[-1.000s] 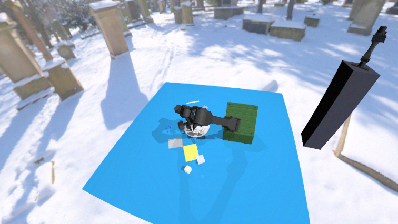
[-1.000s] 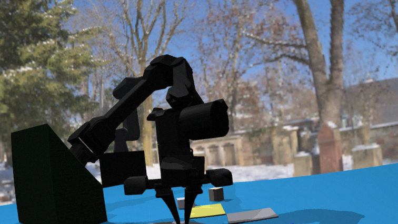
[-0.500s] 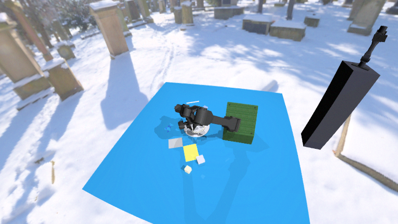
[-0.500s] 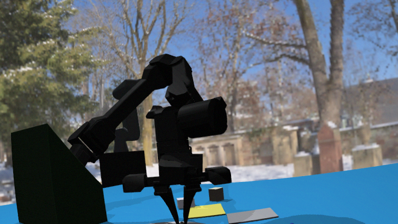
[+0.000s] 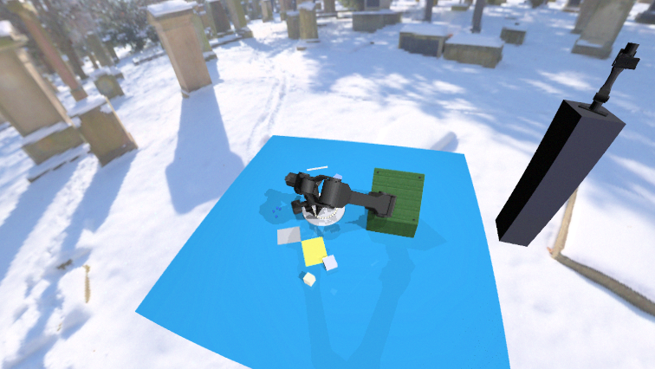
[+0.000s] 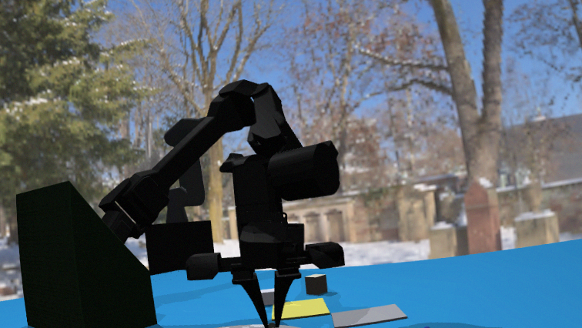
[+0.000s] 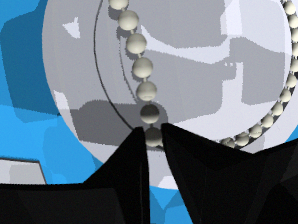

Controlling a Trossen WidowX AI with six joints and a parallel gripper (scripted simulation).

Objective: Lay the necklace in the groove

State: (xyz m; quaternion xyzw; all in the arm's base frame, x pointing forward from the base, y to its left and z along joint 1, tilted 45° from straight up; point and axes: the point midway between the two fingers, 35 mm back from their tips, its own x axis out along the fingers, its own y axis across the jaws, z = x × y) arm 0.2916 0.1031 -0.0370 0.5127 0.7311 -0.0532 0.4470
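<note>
My gripper tip is 6 cm to the left of the round white bead board, 1 cm past it and 1 cm above it. From my gripper tip the other things lie so: yellow tile 16 cm to the left, 6 cm behind, 2 cm below; red object 17 cm to the right, 9 cm ahead, 2 cm below; grey tile 13 cm to the left, 8 cm ahead, 2 cm below.
</note>
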